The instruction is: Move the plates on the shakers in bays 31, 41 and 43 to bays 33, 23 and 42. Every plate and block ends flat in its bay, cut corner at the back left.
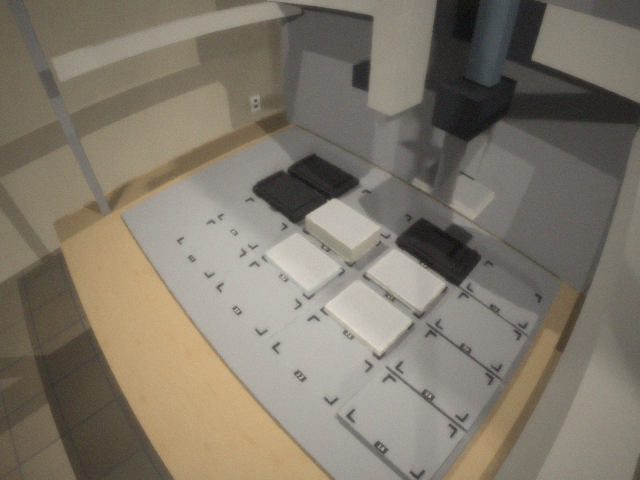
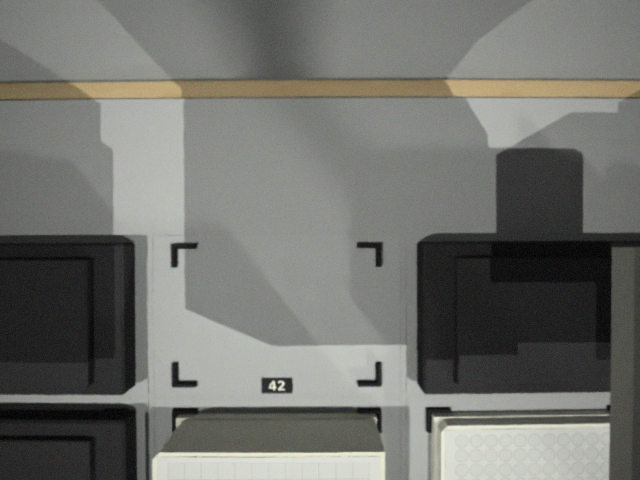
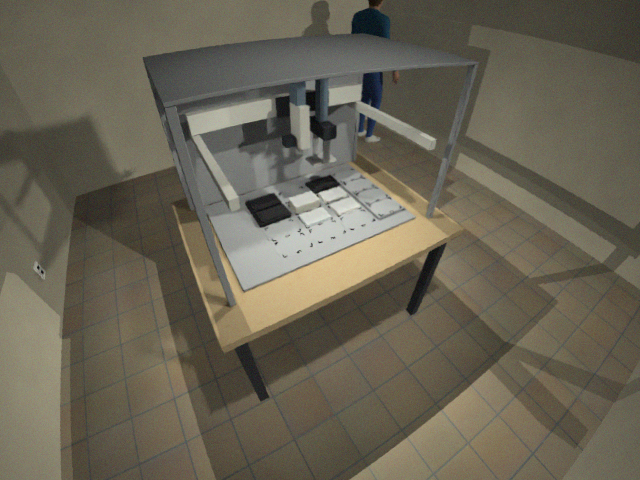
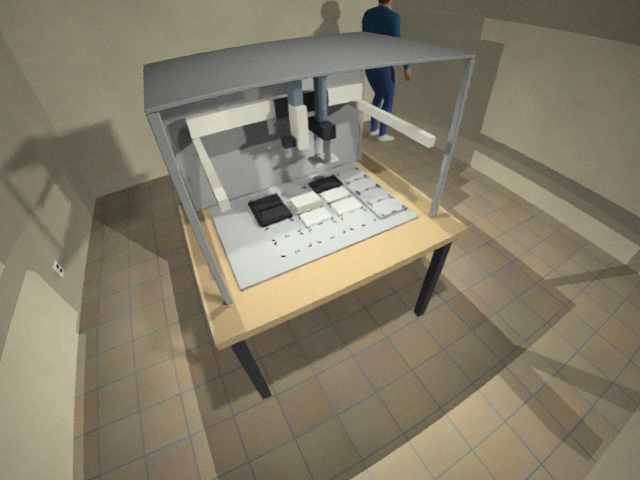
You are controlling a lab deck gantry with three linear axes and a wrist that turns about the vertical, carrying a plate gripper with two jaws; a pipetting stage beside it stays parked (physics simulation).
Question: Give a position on a black shaker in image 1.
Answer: At 401,240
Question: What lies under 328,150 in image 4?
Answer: My gripper.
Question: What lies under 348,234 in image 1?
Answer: A tall white block.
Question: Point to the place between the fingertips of my gripper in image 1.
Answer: At 454,187
